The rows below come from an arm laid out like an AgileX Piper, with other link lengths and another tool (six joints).
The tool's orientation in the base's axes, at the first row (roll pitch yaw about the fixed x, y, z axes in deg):
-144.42, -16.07, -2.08
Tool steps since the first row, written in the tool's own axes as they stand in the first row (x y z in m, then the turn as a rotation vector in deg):
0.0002, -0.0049, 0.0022, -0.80, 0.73, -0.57
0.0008, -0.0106, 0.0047, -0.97, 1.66, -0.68
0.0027, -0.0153, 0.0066, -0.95, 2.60, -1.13
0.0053, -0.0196, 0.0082, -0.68, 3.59, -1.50
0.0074, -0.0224, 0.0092, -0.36, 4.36, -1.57
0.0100, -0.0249, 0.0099, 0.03, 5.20, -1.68
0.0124, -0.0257, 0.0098, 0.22, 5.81, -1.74
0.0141, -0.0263, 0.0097, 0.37, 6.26, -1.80
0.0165, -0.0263, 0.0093, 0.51, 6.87, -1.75
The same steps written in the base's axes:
0.0001, 0.0053, 0.0011, -0.81, -0.90, -0.18
0.0005, 0.0113, 0.0025, -0.88, -1.71, -0.67
0.0022, 0.0162, 0.0041, -0.85, -2.74, -0.83
0.0045, 0.0206, 0.0060, -0.55, -3.78, -1.02
0.0064, 0.0234, 0.0074, -0.16, -4.46, -1.31
0.0088, 0.0257, 0.0090, 0.30, -5.22, -1.59
0.0109, 0.0262, 0.0101, 0.55, -5.76, -1.83
0.0125, 0.0266, 0.0110, 0.74, -6.17, -1.99
0.0147, 0.0263, 0.0120, 0.96, -6.64, -2.33

